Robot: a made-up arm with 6 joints.
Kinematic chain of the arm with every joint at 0, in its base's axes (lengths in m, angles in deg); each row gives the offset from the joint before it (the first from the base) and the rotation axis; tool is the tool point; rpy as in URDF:
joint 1: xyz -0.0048 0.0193 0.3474 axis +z
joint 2: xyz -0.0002 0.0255 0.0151 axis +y
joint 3: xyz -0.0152 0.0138 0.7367 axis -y
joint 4: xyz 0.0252 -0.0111 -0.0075 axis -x
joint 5: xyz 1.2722 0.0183 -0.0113 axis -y
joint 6: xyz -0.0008 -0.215 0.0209 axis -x
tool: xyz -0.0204 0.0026 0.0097 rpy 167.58 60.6 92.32
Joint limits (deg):
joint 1: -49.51..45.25
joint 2: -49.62..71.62
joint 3: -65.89..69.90
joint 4: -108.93..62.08
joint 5: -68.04..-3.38
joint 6: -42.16..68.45
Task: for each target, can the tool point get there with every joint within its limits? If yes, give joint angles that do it. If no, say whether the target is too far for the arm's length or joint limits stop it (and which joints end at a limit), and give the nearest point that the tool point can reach.
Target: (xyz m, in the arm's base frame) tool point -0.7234 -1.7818 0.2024
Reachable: no: joint limits stop it (at a limit: joint 1, joint 6) | nearest point 0.4488 -0.7810 0.2024 | short by 1.541 m
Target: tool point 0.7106 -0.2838 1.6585
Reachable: yes | joints -24.02 -27.14 11.43 -91.85 -16.29 42.09
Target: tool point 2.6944 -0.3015 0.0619
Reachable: no: too far | nearest point 1.9639 -0.2147 0.2609 | short by 0.762 m
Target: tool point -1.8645 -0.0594 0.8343
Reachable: no: joint limits stop it (at a limit: joint 2, joint 3, joint 4, joint 5, joint 6) | nearest point -1.3617 -0.0381 1.8518 | short by 1.135 m
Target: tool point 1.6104 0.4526 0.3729
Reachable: yes | joints 20.53 41.24 17.89 -14.92 -62.04 27.59
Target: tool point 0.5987 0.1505 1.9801
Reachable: yes | joints 27.24 -21.48 25.97 -7.82 -21.49 59.46
